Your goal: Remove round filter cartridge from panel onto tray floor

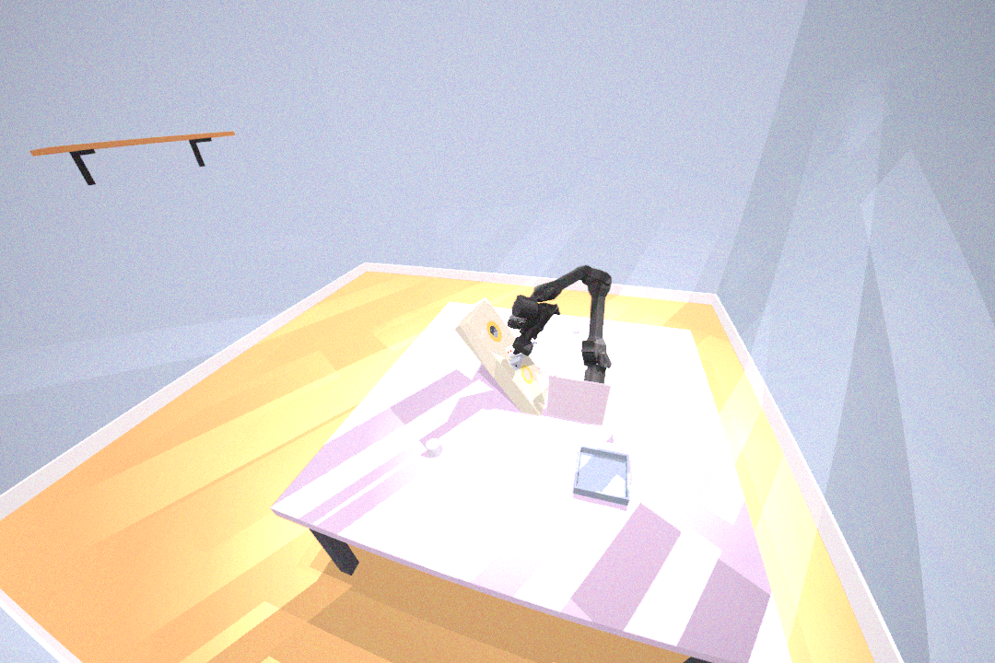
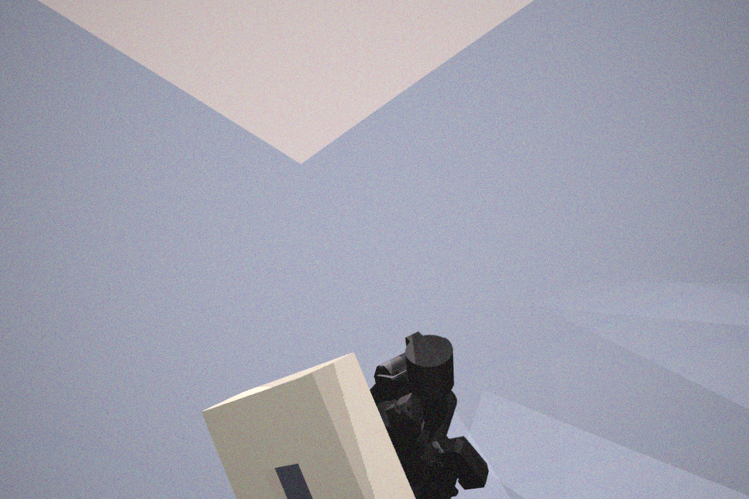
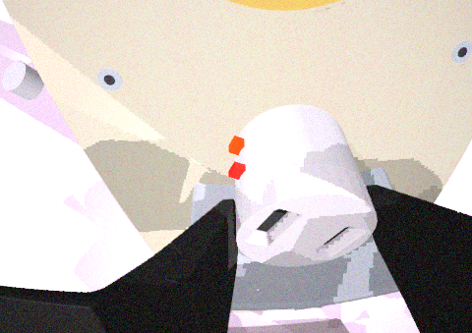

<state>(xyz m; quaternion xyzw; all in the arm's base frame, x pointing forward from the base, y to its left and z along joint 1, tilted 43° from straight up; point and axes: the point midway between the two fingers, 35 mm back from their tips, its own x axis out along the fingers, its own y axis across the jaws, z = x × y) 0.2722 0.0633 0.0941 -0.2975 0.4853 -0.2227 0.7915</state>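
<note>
Now: gripper tip 31 cm past the grey-rimmed tray, 30 cm to the right of it and 20 cm above it. Also, from my gripper tip: round filter cartridge right at my gripper tip.
</note>
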